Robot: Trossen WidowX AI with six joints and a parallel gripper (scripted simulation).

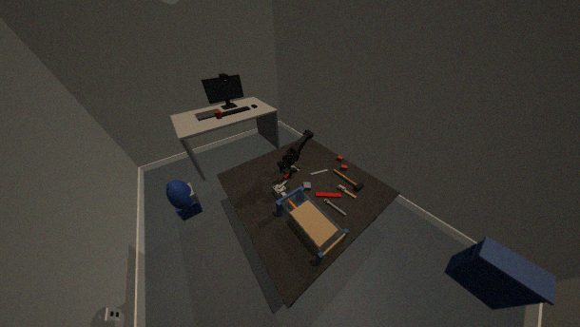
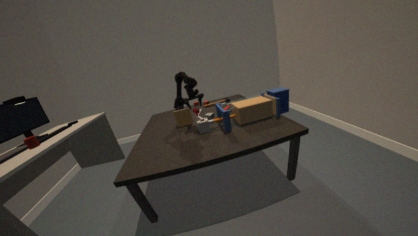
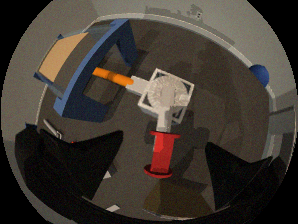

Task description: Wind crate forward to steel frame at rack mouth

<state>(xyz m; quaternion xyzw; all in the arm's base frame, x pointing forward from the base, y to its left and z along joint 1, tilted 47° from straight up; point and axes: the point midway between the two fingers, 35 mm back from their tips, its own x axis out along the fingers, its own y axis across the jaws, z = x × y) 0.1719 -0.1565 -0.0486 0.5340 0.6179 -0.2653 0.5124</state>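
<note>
The red knob lies 5 cm below my gripper tip, 2 cm to the left of it and 1 cm behind it. Also, from my gripper tip: winch handle (8 cm below, 2 cm to the right, 1 cm ahead); grey hand winch (15 cm below, 9 cm to the right, 1 cm ahead); blue frame (19 cm ahead, 7 cm below, 6 cm to the right).
</note>
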